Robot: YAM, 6 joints.
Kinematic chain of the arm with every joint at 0, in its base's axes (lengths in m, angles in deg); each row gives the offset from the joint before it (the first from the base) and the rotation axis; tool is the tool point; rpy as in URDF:
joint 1: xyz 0 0 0.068 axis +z
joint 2: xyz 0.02 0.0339 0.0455 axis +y
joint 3: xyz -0.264 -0.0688 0 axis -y
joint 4: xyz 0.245 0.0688 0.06 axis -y
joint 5: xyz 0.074 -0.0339 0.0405 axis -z
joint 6: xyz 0.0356 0 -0.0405 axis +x
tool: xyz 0 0 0 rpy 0 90 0
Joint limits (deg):
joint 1: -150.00..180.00
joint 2: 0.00..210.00
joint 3: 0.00..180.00
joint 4: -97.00..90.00
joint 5: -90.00..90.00
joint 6: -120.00..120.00
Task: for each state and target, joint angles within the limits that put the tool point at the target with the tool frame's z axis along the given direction. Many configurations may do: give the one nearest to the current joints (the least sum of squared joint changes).
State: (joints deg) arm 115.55 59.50 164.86 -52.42 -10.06 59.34
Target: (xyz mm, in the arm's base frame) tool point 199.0 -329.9 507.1 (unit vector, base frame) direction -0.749 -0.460 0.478
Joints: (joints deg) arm 125.74 40.11 174.47 -52.01 -61.18 59.34
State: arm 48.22 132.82 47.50 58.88 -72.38 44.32
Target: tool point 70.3 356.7 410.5 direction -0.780 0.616 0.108
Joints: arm 73.67 91.23 79.42 28.01 -67.21 44.32
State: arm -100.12 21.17 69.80 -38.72 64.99 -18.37
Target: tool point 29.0 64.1 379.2 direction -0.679 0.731 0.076
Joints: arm -144.38 0.09 49.15 -17.99 81.54 -18.37
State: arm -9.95 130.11 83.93 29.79 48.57 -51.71
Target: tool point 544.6 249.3 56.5 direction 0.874 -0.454 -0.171
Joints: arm 27.34 164.91 128.20 19.94 53.61 -51.71
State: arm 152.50 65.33 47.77 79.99 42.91 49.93
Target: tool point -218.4 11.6 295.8 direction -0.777 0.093 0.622
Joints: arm 177.51 66.82 22.39 82.99 3.39 49.93
